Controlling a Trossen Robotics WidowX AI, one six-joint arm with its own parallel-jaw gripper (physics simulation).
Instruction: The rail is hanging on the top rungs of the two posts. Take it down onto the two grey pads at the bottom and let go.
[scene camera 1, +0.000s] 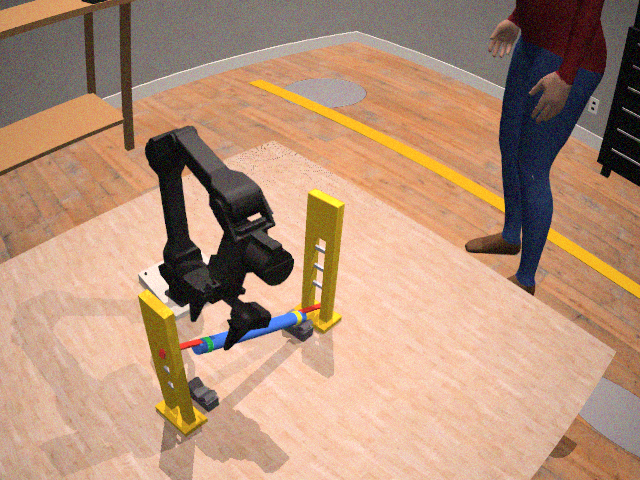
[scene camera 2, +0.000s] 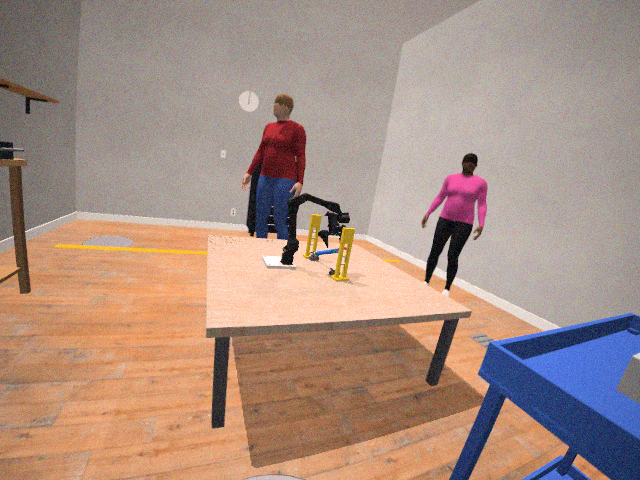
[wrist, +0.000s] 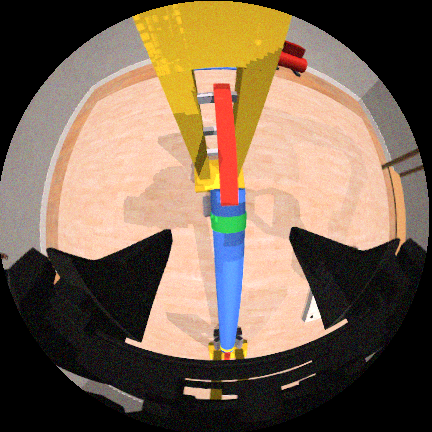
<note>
My gripper (scene camera 1: 209, 335) is open, holding nothing. Further things: a yellow post (scene camera 1: 159, 321).
My gripper shows as well in the wrist view (wrist: 233, 234). The yellow post also shows in the wrist view (wrist: 176, 47).
</note>
